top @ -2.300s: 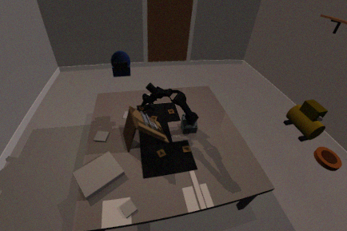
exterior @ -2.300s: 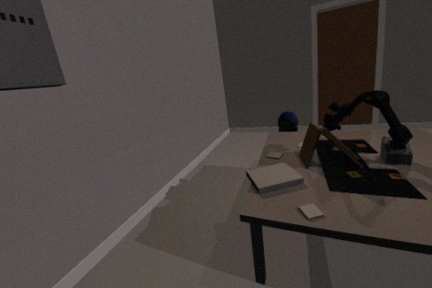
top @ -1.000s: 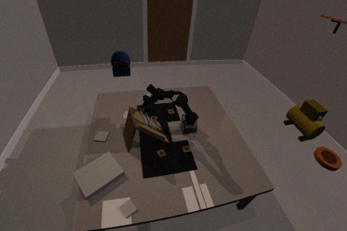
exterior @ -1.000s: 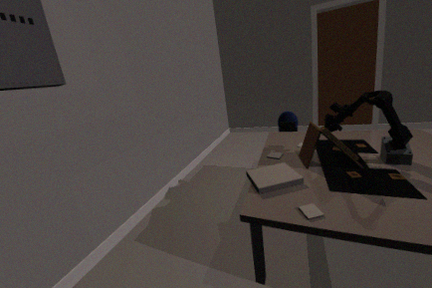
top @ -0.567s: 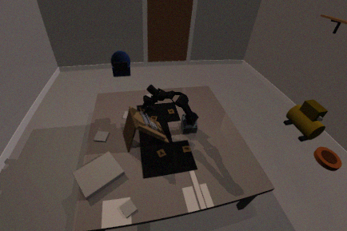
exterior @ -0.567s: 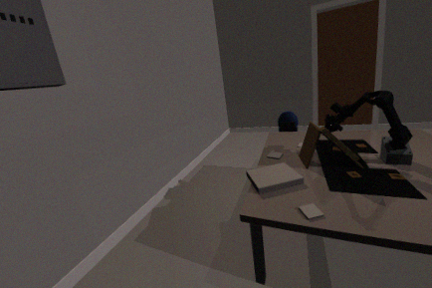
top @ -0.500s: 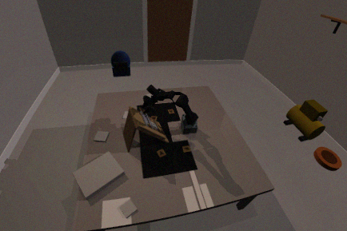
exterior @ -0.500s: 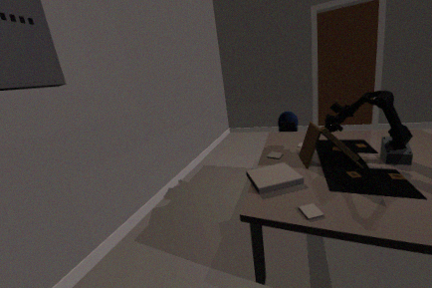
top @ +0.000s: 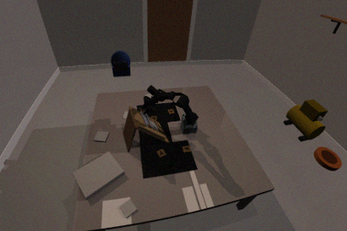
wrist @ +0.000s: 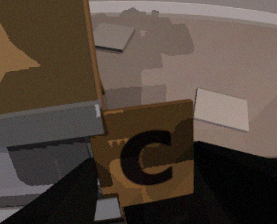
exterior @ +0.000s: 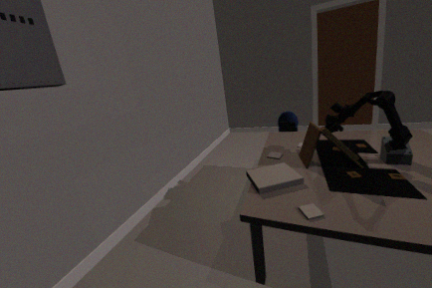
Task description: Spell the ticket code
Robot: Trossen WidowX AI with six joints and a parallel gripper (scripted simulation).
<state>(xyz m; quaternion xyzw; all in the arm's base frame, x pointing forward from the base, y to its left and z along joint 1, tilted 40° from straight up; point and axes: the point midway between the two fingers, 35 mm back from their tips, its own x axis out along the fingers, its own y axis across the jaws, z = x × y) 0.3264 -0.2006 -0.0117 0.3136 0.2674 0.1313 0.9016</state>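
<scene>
My gripper tip is now 70 mm past the white ticket, 120 mm to the right of it and 70 mm above it. Round my gripper tip: tan letter tile (right at my gripper tip); black mat (160 mm behind, 130 mm to the left, 160 mm below); pad (360 mm ahead, 40 mm to the left, 160 mm below).
</scene>
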